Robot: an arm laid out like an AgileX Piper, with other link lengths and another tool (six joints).
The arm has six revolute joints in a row. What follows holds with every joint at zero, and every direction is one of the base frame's.
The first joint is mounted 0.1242 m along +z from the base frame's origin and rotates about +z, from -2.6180 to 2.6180 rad.
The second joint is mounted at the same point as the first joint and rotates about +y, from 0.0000 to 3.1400 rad.
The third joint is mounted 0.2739 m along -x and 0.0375 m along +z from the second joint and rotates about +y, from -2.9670 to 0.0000 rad.
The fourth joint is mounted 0.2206 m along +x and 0.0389 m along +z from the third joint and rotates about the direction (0.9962, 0, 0.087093), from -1.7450 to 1.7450 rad.
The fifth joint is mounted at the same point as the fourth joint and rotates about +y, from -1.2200 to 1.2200 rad.
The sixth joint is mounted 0.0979 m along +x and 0.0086 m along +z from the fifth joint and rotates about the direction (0.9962, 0, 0.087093), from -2.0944 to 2.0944 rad.
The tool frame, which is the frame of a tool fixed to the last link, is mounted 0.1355 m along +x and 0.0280 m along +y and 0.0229 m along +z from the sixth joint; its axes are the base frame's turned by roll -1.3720, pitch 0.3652 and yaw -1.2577 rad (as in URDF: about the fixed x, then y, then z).
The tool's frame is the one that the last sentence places.
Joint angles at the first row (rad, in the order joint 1, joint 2, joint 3, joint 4, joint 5, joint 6):
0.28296, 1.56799, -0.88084, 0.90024, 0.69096, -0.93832
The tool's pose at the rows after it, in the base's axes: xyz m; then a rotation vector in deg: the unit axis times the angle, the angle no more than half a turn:
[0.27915 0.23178 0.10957 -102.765 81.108 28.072]
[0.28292 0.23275 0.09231 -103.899 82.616 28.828]
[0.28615 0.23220 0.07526 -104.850 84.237 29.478]
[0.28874 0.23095 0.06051 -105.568 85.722 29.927]
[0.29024 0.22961 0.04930 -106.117 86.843 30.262]
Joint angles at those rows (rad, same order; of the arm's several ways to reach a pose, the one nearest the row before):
0.29697, 1.62516, -0.89443, 0.89899, 0.66923, -0.94573
0.30435, 1.68328, -0.90440, 0.89793, 0.65003, -0.95439
0.30736, 1.73796, -0.91205, 0.89775, 0.63170, -0.96376
0.30837, 1.78402, -0.91804, 0.89773, 0.61503, -0.97120
0.30837, 1.81817, -0.92196, 0.89772, 0.60274, -0.97732

